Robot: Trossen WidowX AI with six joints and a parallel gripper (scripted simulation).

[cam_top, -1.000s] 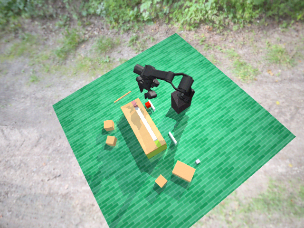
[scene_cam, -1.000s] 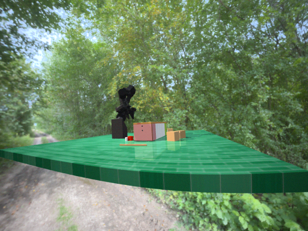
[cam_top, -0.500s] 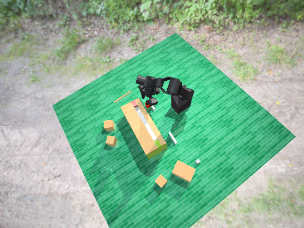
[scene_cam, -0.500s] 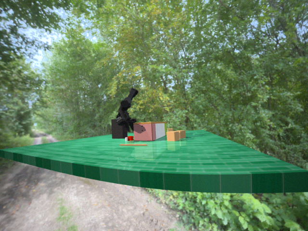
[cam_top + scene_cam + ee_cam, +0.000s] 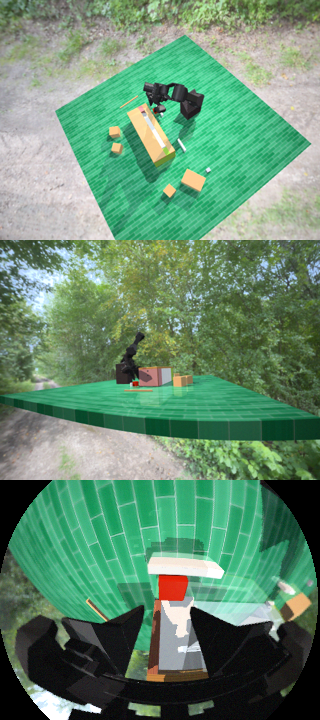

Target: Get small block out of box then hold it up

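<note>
The red block is 3 cm below my gripper tip, 2 cm behind it and 1 cm to the left of it. From my gripper tip the other things lie so: flat tan block 53 cm to the left, 15 cm ahead, 2 cm below; thin wooden stick 20 cm to the right, 7 cm ahead, 4 cm below; tiny grey piece 55 cm to the left, 4 cm below, 3 cm ahead.
</note>
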